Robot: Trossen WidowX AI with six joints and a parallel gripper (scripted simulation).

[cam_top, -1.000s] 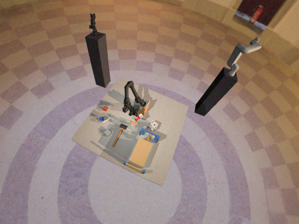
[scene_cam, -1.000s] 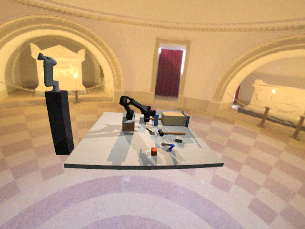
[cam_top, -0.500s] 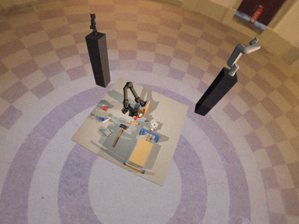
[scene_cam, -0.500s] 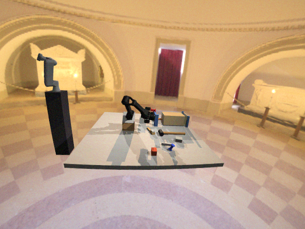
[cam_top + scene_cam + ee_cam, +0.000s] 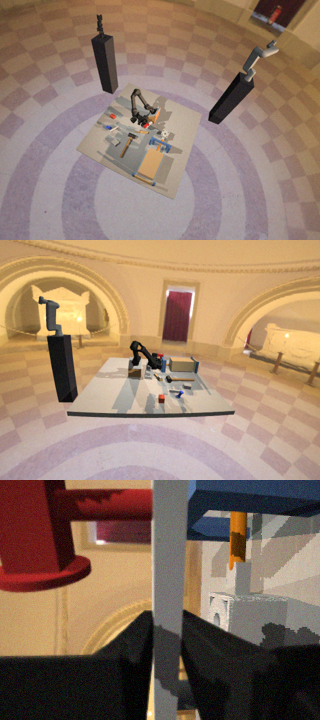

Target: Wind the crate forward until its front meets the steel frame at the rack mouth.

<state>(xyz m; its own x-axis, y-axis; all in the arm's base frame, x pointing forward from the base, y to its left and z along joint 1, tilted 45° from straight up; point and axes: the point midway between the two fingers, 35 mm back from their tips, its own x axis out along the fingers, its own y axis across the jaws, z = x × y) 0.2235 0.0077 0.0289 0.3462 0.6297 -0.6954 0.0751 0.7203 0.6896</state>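
Now: gripper tip 5 cm short of the red knob, 4 cm below it and 2 cm to the left of it. From my gripper tip the other things lie so: winch: 21 cm to the left, 17 cm below, 5 cm behind; red-knobbed handle: 1 cm to the right, 1 cm ahead, 1 cm above; frame: 21 cm to the left, 13 cm ahead, 9 cm below.
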